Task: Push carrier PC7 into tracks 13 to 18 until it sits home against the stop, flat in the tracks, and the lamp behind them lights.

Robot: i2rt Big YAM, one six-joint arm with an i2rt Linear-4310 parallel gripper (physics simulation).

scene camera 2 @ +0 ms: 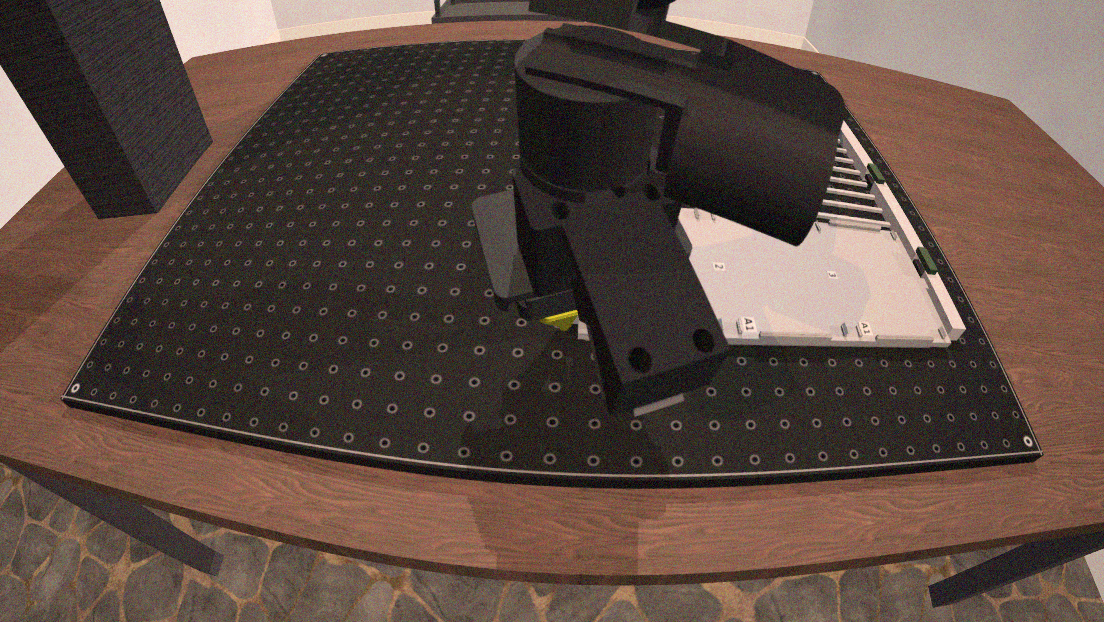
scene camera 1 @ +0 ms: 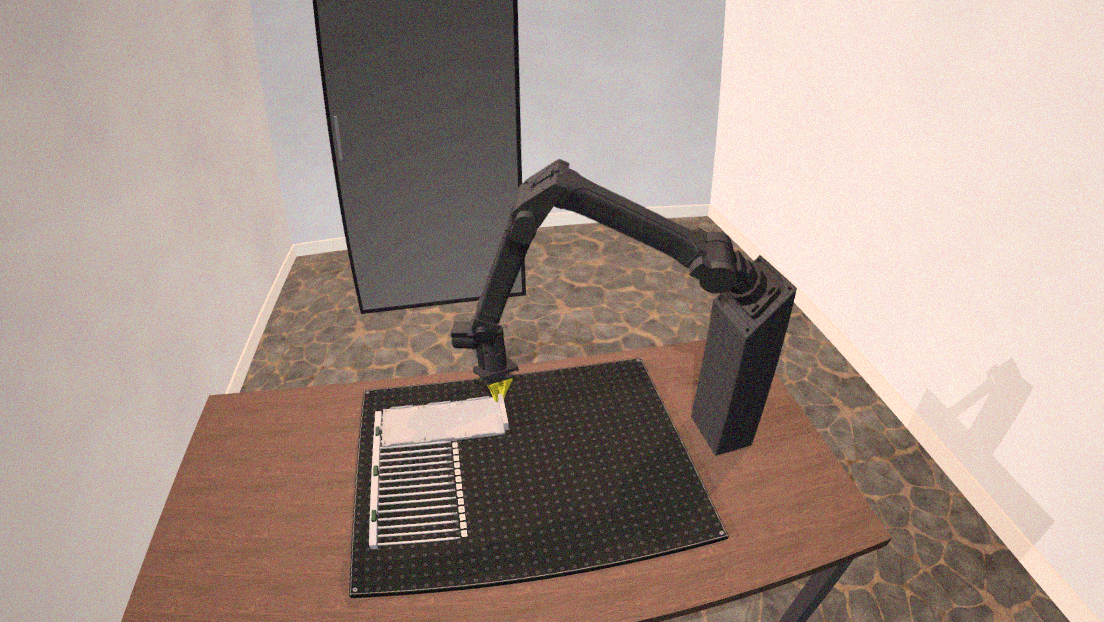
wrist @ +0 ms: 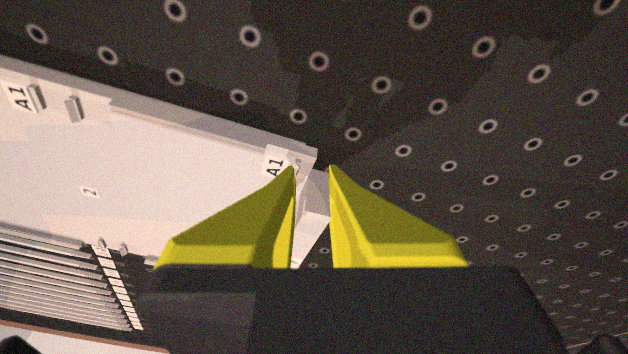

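Where they show: gripper, between the fingertips: (scene camera 2: pixel 574 318) (scene camera 1: pixel 499 400) (wrist: pixel 312 176); arm's base, origin of its link: (scene camera 1: pixel 753 292).
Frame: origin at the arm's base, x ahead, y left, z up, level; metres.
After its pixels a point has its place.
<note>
Carrier PC7 (scene camera 1: pixel 440 422) @[x 0.674, y -0.246, z -0.389 m] (scene camera 2: pixel 811 285) @[x 0.698, y -0.268, z -0.389 m] (wrist: pixel 150 170) @[x 0.584, y -0.272, z -0.389 m], a long pale plate, looks flat over the tracks at the stop bar's end. Its far end is at or very close to the white stop bar (scene camera 1: pixel 374 494) @[x 0.868, y -0.046, z -0.384 m] (scene camera 2: pixel 944 305) @[x 0.829, y -0.301, z -0.384 m]; any small gap cannot be made out. The plate hides the tracks under it. My gripper (scene camera 1: pixel 498 399) @[x 0.509, y -0.285, z -0.390 m] (wrist: pixel 312 176) @[x 0.509, y -0.285, z -0.390 m] is shut on the upright end wall of the carrier, near its A1 corner; in scene camera 2 the arm hides most of the fingers. A small green block (scene camera 2: pixel 927 260) @[x 0.836, y -0.253, z -0.378 m] behind the carrier looks dark, not glowing.
More white rails with a label strip (scene camera 1: pixel 458 494) (wrist: pixel 117 285) lie beside the carrier. They stand on the black perforated board (scene camera 1: pixel 579 463) @[x 0.386, y -0.018, z -0.399 m] (scene camera 2: pixel 347 254) @[x 0.335, y -0.198, z -0.399 m] on the wooden table (scene camera 1: pixel 254 463) @[x 1.196, y -0.243, z -0.413 m]. The arm's dark pedestal (scene camera 1: pixel 733 378) @[x 0.062, y 0.065, z -0.170 m] (scene camera 2: pixel 115 115) @[x 0.051, y -0.066, z -0.286 m] stands at the other side.
</note>
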